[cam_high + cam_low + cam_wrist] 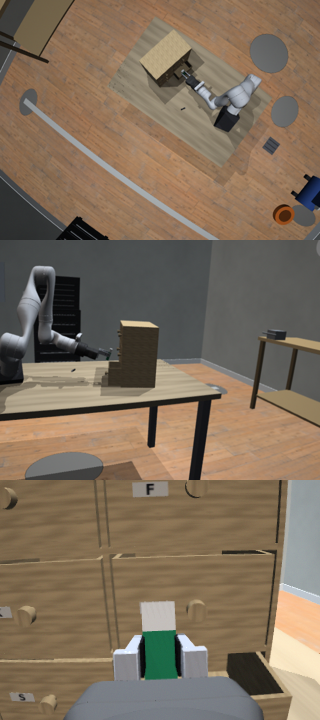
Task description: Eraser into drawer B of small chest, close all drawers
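The drawer is 120 mm below my hand, 80 mm ahead of it and 60 mm to the right of it. From my hand the other things lie so: dark object: 230 mm to the left, 150 mm below, 140 mm behind; eraser: 20 mm ahead.
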